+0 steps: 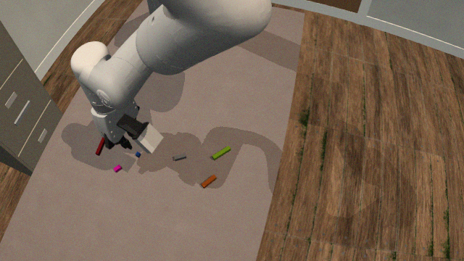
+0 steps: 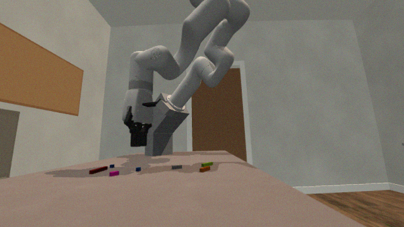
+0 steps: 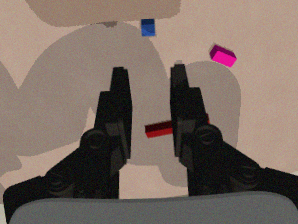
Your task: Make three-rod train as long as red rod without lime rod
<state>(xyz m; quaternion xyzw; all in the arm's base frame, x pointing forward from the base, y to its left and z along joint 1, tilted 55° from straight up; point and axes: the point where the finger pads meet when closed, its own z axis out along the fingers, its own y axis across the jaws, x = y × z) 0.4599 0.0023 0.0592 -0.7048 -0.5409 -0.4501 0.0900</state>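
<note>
My gripper is now 9 cm above the magenta rod, 6 cm short of it and 3 cm to the left of it. The rest, counted from my hand: grey rod (11 cm to the left, 9 cm below, 5 cm behind); orange rod (20 cm to the left, 9 cm below, 2 cm behind); red rod (12 cm to the right, 9 cm below, 2 cm ahead).
</note>
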